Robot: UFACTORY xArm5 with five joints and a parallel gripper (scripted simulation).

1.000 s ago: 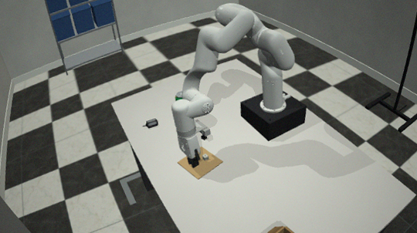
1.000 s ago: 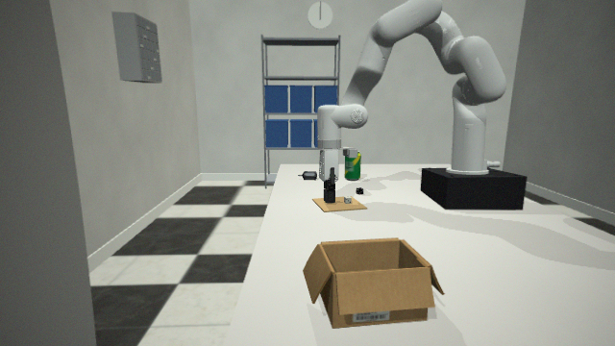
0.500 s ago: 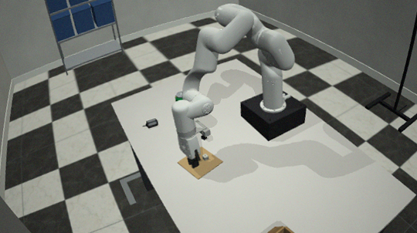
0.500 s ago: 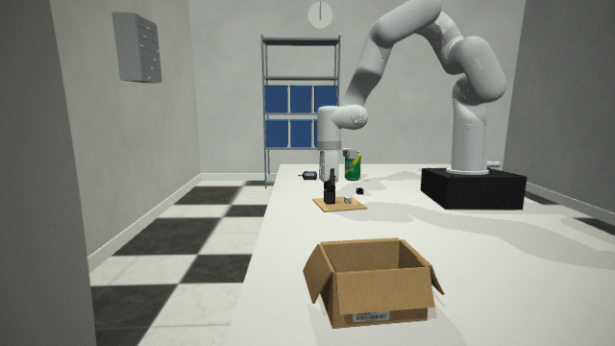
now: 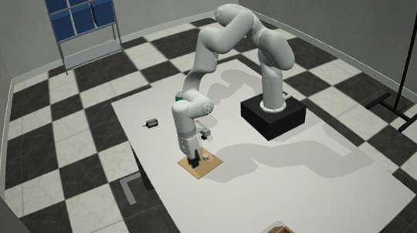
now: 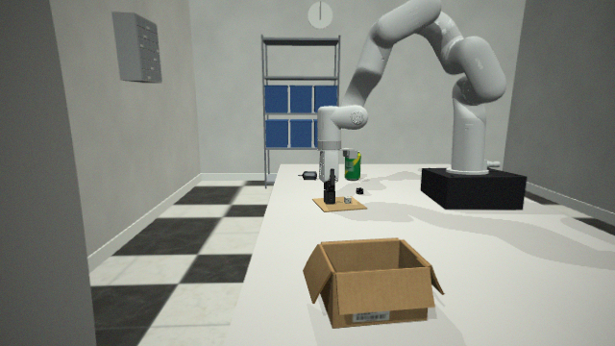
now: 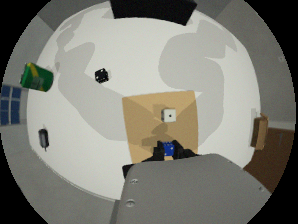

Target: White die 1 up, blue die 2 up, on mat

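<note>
Now: hand 1 cm above the blue die. Also, from my hand: tan mat (3 cm behind, 2 cm below); black die (14 cm to the right, 12 cm behind, 2 cm below); white die (6 cm behind, 1 cm to the right, 1 cm below).
</note>
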